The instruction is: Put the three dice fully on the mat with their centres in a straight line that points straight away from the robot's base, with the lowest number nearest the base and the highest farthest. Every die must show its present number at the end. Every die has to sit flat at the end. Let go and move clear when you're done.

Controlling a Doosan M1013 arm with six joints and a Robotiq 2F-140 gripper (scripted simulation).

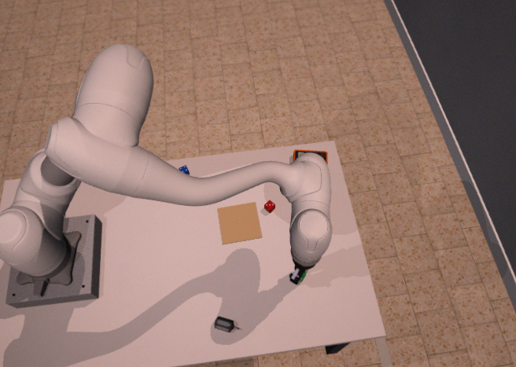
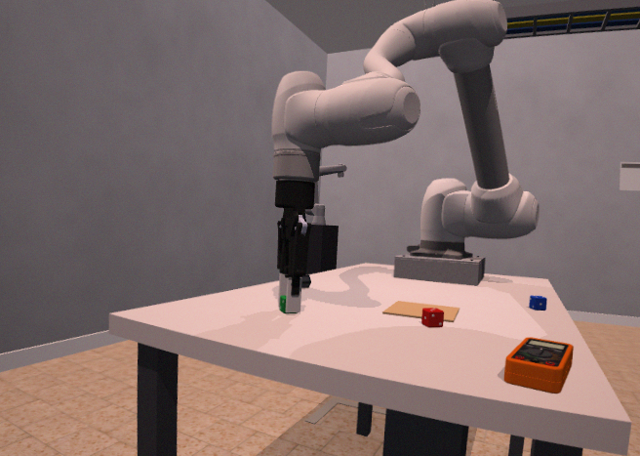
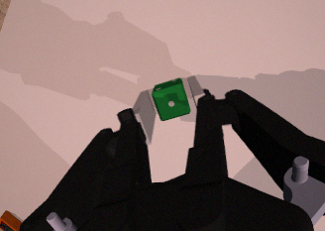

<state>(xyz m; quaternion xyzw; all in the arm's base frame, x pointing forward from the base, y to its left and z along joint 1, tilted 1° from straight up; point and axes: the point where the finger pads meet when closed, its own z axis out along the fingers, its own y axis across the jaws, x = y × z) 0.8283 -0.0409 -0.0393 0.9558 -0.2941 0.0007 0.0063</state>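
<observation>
My gripper is now 2 cm above the green die. Also, from my hand: red die 10 cm behind, 25 cm to the left, 2 cm below; tan mat 21 cm behind, 20 cm to the left, 4 cm below; blue die 42 cm behind, 40 cm to the left, 2 cm below.
</observation>
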